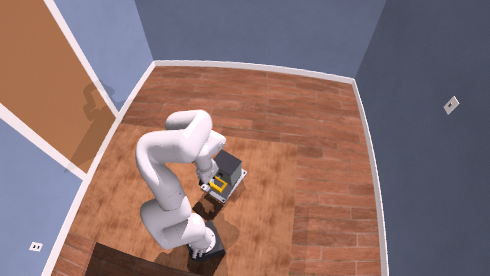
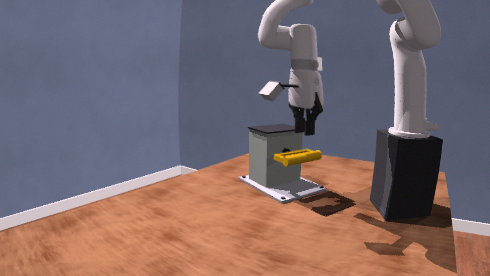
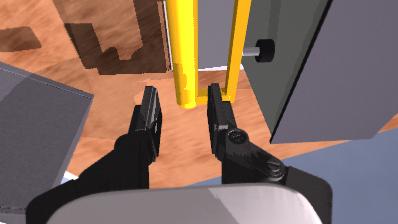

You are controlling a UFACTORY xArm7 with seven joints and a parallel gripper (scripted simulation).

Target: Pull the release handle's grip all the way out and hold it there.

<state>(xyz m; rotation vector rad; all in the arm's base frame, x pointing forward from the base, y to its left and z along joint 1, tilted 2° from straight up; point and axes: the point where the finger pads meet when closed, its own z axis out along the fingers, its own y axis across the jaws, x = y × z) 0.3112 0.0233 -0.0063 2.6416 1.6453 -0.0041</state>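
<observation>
Right now my hand is 9 cm short of the base plate, 4 cm to the left of it and 19 cm above it.
</observation>
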